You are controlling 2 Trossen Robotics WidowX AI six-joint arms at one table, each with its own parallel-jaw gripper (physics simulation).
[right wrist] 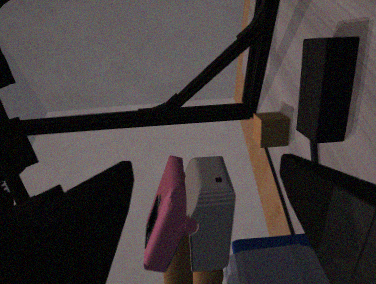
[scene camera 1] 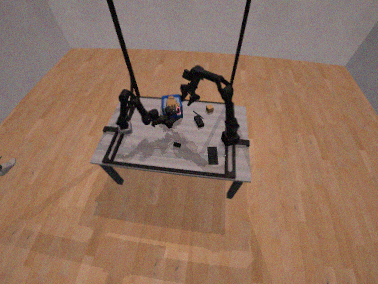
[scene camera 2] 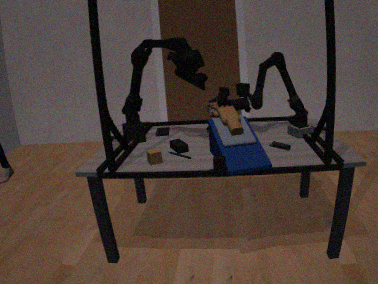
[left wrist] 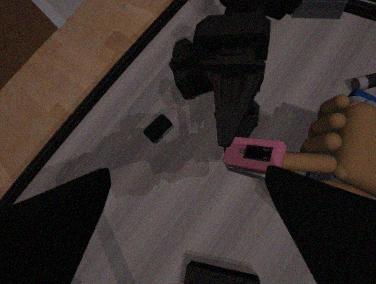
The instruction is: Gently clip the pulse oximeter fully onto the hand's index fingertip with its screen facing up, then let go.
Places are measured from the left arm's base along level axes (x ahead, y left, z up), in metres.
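Where they show: left gripper, fingertip midpoint: (right wrist: 21,133) (scene camera 1: 184,103) (left wrist: 189,175); right gripper, fingertip midpoint: (right wrist: 206,167) (scene camera 1: 179,115) (scene camera 2: 209,109) (left wrist: 226,155); left arm's base, link origin: (scene camera 1: 231,134) (scene camera 2: 132,123); right arm's base, link origin: (scene camera 1: 124,126) (scene camera 2: 300,125).
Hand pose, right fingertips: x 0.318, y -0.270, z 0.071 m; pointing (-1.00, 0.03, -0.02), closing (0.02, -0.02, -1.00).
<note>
Things, the pixels of their top centre, and the offset from my right fingertips. "spot": a spot on its surface instead.
- grey pulse oximeter, top centre: (right wrist: 134,220) (left wrist: 257,151) dx -0.003, dy -0.029, dz +0.037 m
- blue wedge, surface spot: (scene camera 2: 250,160) spot: dx -0.030, dy -0.382, dz -0.130 m
- wooden cube, top centre: (right wrist: 256,130) (scene camera 2: 153,151) (scene camera 1: 209,106) dx -0.317, dy -0.096, dz -0.116 m
- black box, top centre: (right wrist: 309,90) (scene camera 2: 178,142) (scene camera 1: 199,119) dx -0.170, dy -0.001, dz -0.131 m
- thin pen, top centre: (right wrist: 310,144) (scene camera 2: 178,153) dx -0.201, dy -0.081, dz -0.157 m
- dark slab, top centre: (scene camera 2: 162,130) (scene camera 1: 212,155) dx -0.137, dy +0.338, dz -0.158 m
- small black block, top centre: (left wrist: 155,125) (scene camera 1: 176,143) dx +0.086, dy +0.158, dz -0.134 m
The pink and grey pulse oximeter (left wrist: 237,156) (right wrist: 172,210) sits over the end of the index finger (left wrist: 312,162) of the tan hand (left wrist: 357,137) (scene camera 2: 230,117), its dark screen facing up. How deep the fingertip reaches inside is hidden. My right gripper (right wrist: 206,167) is open; its fingers stand on either side of the oximeter with a gap at each side in the right wrist view. My left gripper (left wrist: 189,175) (scene camera 2: 204,87) is open and empty, raised above the table, to the left of the hand in scene camera 2.
The hand rests on a blue wedge (scene camera 2: 250,160) with a grey pad. A wooden cube (scene camera 1: 210,108) (scene camera 2: 154,157) (right wrist: 275,130), a black box (scene camera 1: 199,121) (scene camera 2: 179,145) (right wrist: 330,90), a thin pen (scene camera 2: 180,155), a dark slab (scene camera 1: 212,155) and a small black block (scene camera 1: 177,144) (left wrist: 158,128) lie on the table.
</note>
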